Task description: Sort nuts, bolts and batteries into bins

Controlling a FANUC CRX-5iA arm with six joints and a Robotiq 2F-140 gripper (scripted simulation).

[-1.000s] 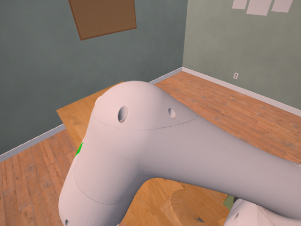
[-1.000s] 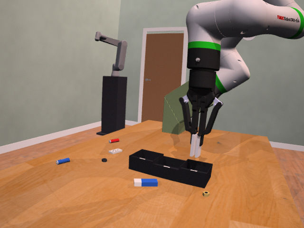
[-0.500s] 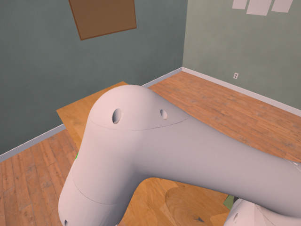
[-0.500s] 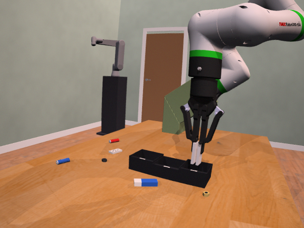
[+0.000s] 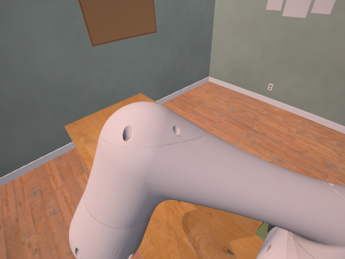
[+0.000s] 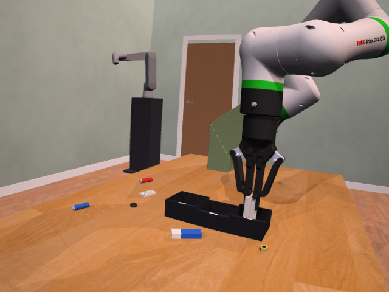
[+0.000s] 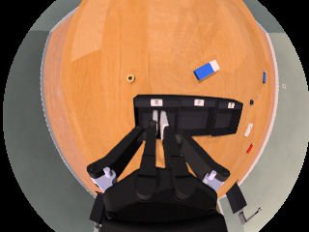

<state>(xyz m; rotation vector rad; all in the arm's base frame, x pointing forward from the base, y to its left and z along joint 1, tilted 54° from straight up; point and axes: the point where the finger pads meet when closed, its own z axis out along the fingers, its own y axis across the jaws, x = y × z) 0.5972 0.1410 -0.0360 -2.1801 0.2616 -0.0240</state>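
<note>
Right now the red battery is 40 cm to the right of my hand, 19 cm behind it and 5 cm below it. Also, from my hand: blue-and-white eraser 12 cm to the right, 10 cm ahead, 5 cm below; then black three-compartment bin 8 cm to the right, 3 cm below; then brass nut 9 cm ahead, 5 cm to the left, 5 cm below.
</note>
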